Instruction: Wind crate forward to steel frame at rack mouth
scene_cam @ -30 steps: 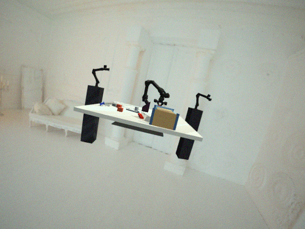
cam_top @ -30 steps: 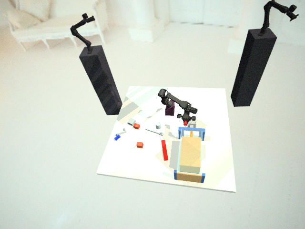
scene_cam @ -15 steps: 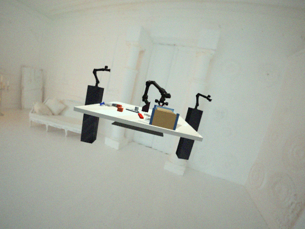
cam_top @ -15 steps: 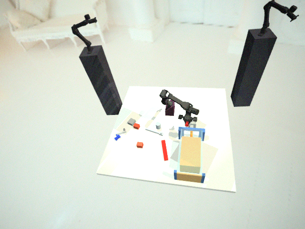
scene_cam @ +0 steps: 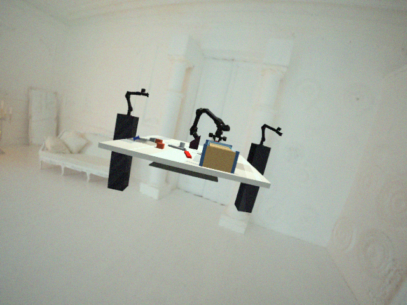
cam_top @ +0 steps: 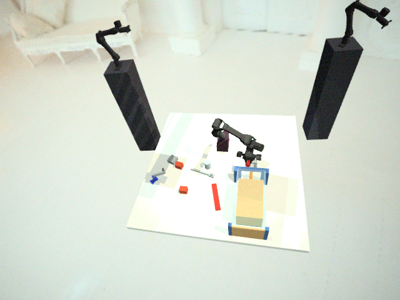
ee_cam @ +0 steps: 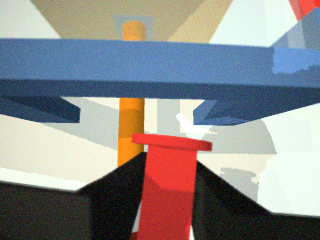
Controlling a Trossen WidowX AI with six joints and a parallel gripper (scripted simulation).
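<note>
Right now the red-knobbed winch handle is 5 cm behind my gripper tip, 3 cm below it and 2 cm to the left of it. Round my gripper tip: red grip 2 cm behind; then hand winch 12 cm behind, 10 cm below, 4 cm to the left; then blue steel frame 5 cm ahead, 2 cm to the left, 2 cm below.
</note>
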